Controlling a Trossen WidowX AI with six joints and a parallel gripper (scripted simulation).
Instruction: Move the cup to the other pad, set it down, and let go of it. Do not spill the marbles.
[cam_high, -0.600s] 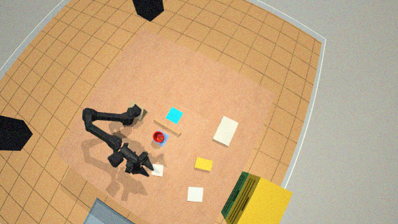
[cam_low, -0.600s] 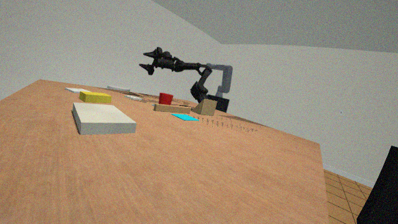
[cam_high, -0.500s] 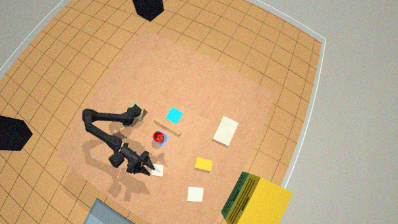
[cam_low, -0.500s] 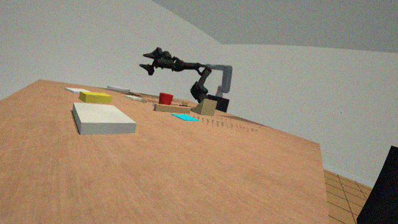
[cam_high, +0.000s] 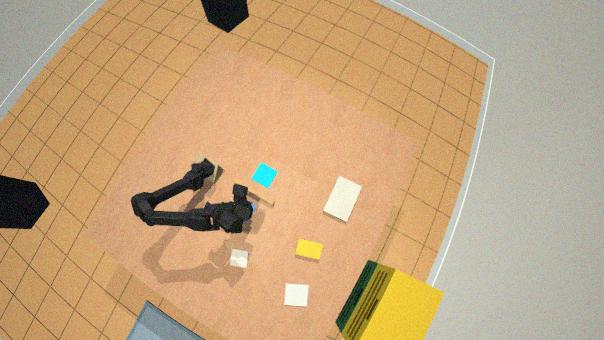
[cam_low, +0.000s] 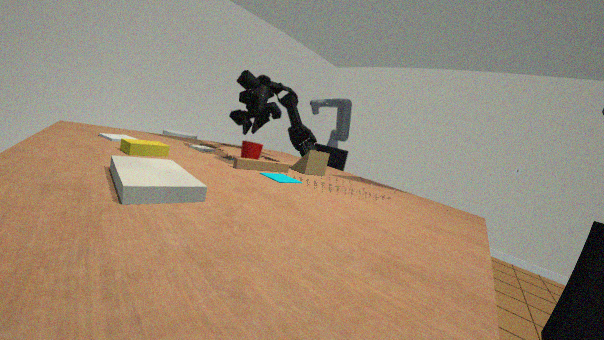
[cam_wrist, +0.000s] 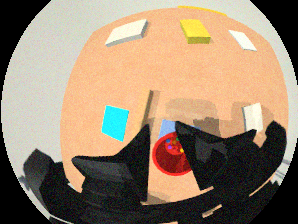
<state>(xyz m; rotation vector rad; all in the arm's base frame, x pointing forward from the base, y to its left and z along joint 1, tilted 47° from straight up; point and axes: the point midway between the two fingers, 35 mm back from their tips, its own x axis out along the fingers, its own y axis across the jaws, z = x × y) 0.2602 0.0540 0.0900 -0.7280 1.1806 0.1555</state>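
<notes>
The red cup lies 6 cm below my gripper tip, 4 cm behind it and 3 cm to the right of it. From my gripper tip the other things lie so: blue pad (11 cm below, 4 cm behind, 3 cm to the right); then cyan pad (15 cm to the left, 11 cm below, 6 cm behind); then wooden bar (10 cm below, 6 cm to the left, 5 cm behind).
</notes>
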